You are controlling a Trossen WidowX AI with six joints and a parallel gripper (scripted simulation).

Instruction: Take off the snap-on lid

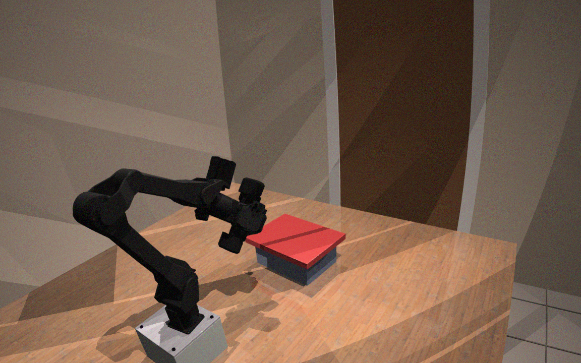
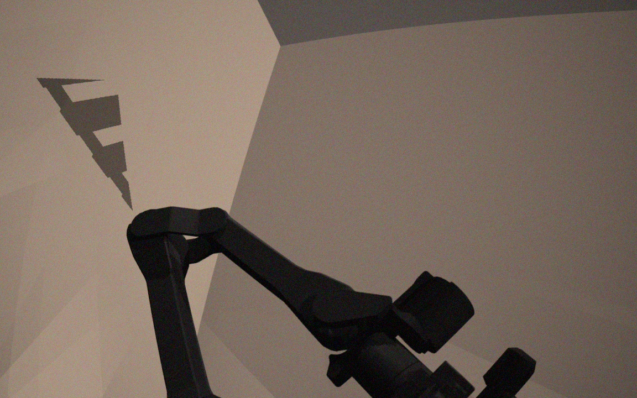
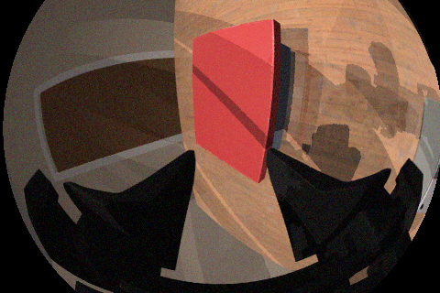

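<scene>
The red lid is 120 mm ahead of my gripper tip, 100 mm below it and 40 mm to the right of it. The rest, counted from my gripper tip: grey-blue storage box 150 mm below, 120 mm ahead, 40 mm to the right.
</scene>
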